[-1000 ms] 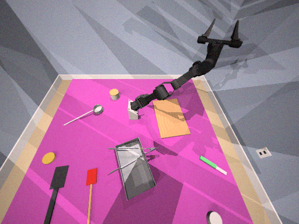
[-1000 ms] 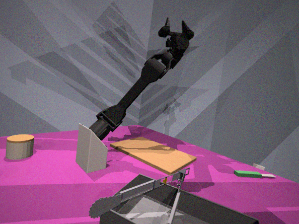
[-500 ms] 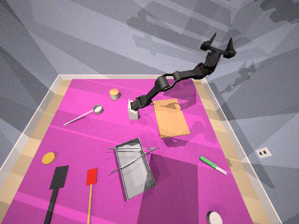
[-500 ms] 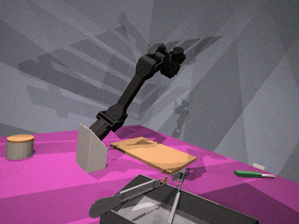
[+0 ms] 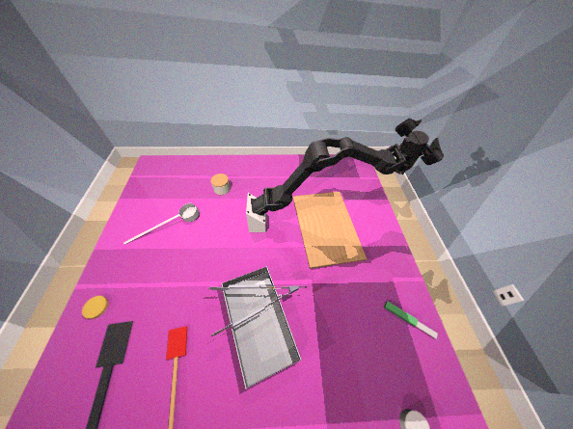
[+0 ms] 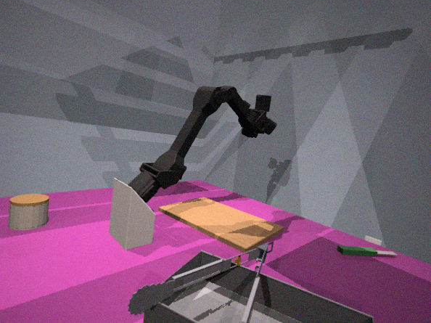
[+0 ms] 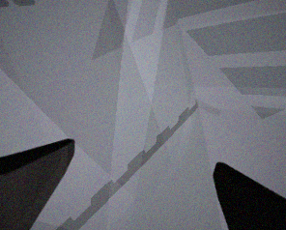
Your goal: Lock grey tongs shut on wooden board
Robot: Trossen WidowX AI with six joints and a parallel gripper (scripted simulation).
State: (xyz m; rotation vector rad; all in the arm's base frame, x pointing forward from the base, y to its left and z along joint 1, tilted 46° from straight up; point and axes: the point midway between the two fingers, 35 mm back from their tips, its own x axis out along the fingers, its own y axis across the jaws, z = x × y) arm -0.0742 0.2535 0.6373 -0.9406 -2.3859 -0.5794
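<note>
Now: gripper tip 370 mm short of the yellow piece, 650 mm to the left of it and 320 mm above it. Round my gripper tip: green-handled knife: 550 mm ahead, 180 mm to the right, 380 mm below; then wooden board: 130 mm ahead, 360 mm to the right, 380 mm below; then roasting tin: 450 mm ahead, 710 mm to the right, 360 mm below.
</note>
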